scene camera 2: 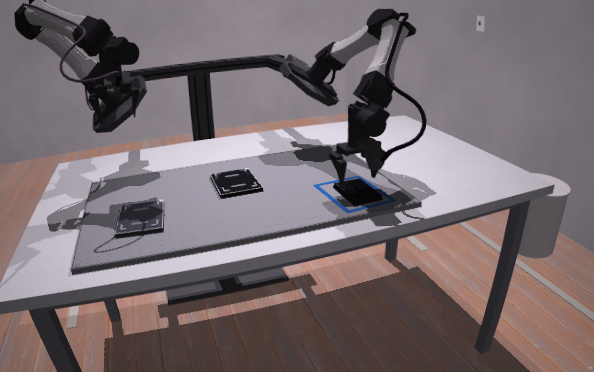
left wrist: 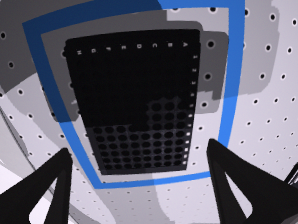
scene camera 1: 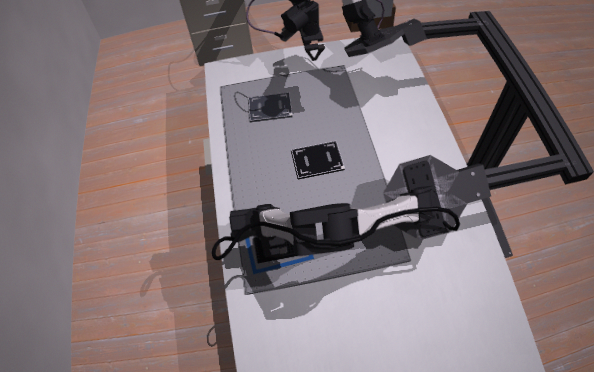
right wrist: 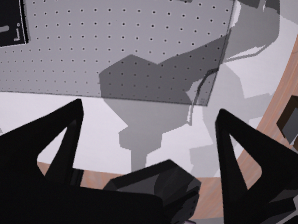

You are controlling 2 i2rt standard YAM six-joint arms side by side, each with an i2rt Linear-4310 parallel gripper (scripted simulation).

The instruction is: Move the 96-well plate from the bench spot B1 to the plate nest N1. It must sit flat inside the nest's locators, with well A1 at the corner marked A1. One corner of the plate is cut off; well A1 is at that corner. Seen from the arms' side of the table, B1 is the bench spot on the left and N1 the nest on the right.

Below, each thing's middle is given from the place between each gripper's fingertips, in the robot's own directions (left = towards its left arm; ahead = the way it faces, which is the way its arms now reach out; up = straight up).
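Counted from my left hand (scene camera 2: 357, 180): black 96-well plate (scene camera 2: 357, 192), 40 mm below; nest N1 (scene camera 2: 153, 213), 40 mm below, 30 mm behind and 580 mm to the right.
Counted from my right hand: nest N1, 230 mm below, 170 mm ahead and 40 mm to the left; black 96-well plate, 230 mm below, 200 mm ahead and 620 mm to the left.
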